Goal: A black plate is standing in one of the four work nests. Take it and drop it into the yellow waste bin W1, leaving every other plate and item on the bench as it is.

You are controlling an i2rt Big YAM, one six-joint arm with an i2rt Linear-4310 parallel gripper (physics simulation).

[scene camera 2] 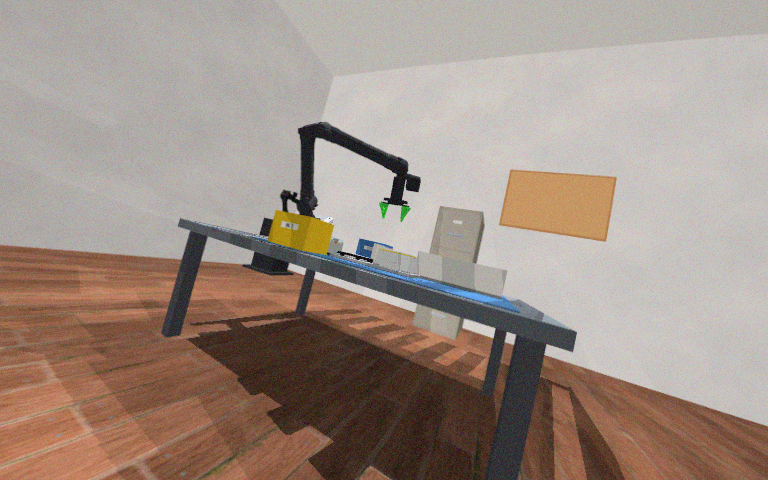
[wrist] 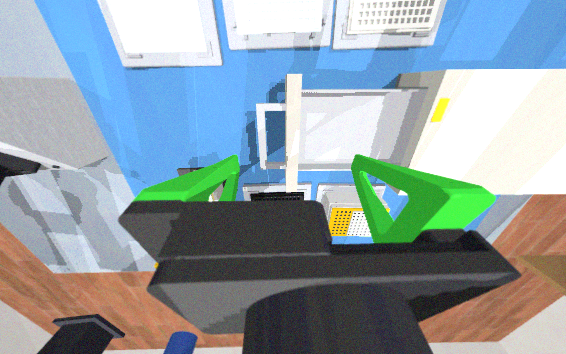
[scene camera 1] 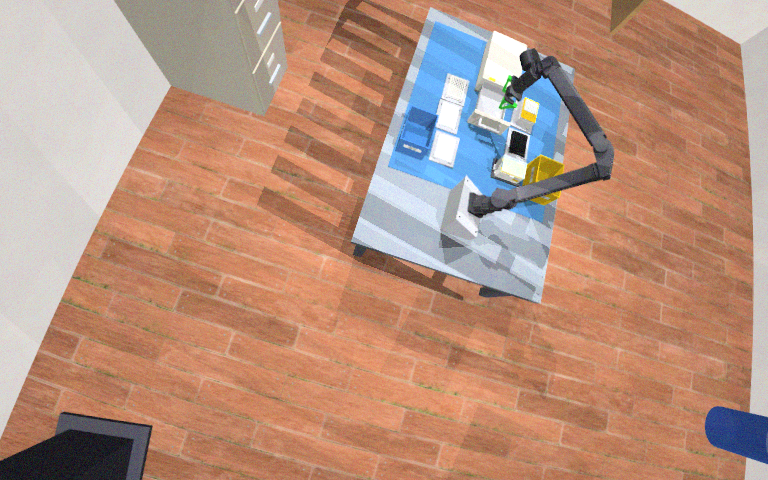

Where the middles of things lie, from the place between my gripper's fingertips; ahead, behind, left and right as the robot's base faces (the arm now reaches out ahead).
Now: hand 230 mm short of the cream drawer cabinet point(scene camera 1: 500, 59), 170 mm above it and 60 mm to the left of it. From my hand the other things lie so: yellow-and-white rack point(wrist: 344, 212): 240 mm to the right, 180 mm below, 120 mm ahead.
